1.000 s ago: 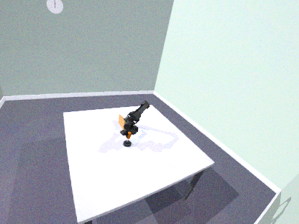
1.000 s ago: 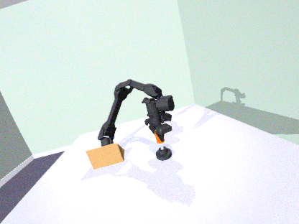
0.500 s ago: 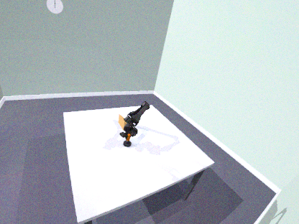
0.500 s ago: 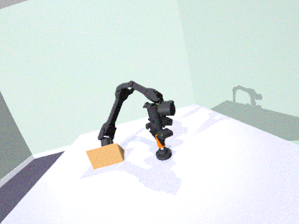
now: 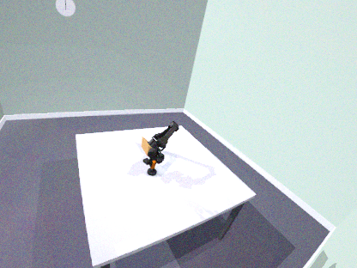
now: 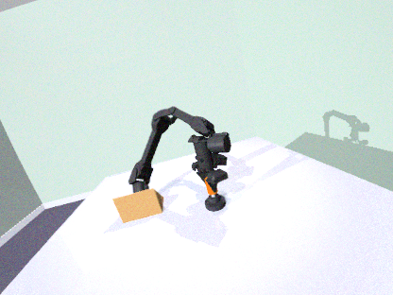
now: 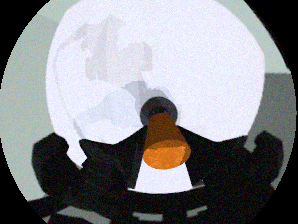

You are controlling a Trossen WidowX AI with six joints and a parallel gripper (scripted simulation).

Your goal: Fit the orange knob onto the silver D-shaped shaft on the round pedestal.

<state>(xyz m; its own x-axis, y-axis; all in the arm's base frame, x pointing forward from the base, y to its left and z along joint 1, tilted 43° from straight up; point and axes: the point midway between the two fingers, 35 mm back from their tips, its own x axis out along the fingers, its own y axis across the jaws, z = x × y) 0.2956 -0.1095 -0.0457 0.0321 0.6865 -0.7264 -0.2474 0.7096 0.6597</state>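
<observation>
Right now the orange knob is 3 cm above my gripper tip. The rest, counted from my gripper tip: round dark pedestal: 4 cm below.
</observation>
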